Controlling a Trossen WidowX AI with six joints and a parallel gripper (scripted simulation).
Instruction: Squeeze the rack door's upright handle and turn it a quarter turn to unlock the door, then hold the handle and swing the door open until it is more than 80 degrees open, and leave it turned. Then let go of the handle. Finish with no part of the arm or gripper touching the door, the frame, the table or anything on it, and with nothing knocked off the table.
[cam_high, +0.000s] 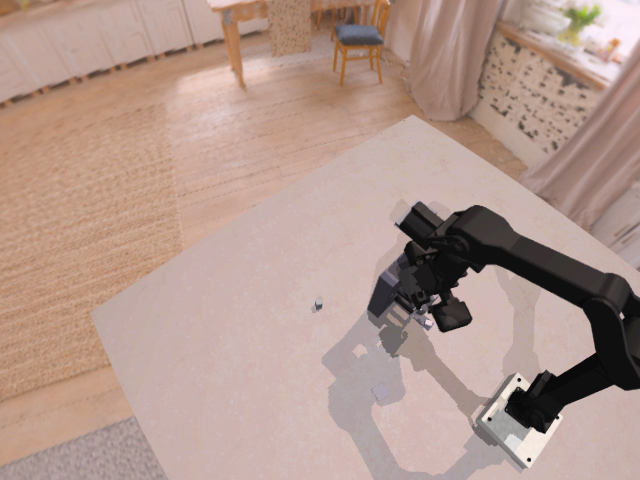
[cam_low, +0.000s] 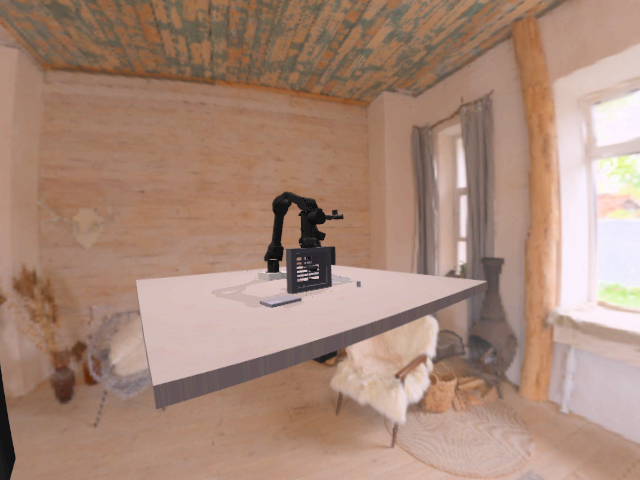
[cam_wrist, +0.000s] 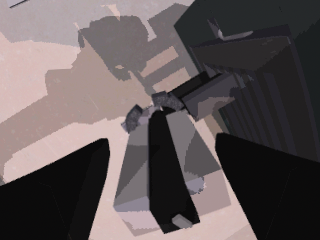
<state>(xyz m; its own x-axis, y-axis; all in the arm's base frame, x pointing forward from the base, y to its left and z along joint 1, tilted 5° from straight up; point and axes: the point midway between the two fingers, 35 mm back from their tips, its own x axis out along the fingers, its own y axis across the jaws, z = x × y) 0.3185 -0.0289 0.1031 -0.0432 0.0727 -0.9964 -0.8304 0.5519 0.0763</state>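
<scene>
My gripper tip is 20 mm above the grey upright handle and 10 mm to the left of it. Round my gripper tip: small tile: 180 mm to the left, 120 mm below, 50 mm behind; small grey cube: 190 mm ahead, 120 mm to the left, 110 mm below.
</scene>
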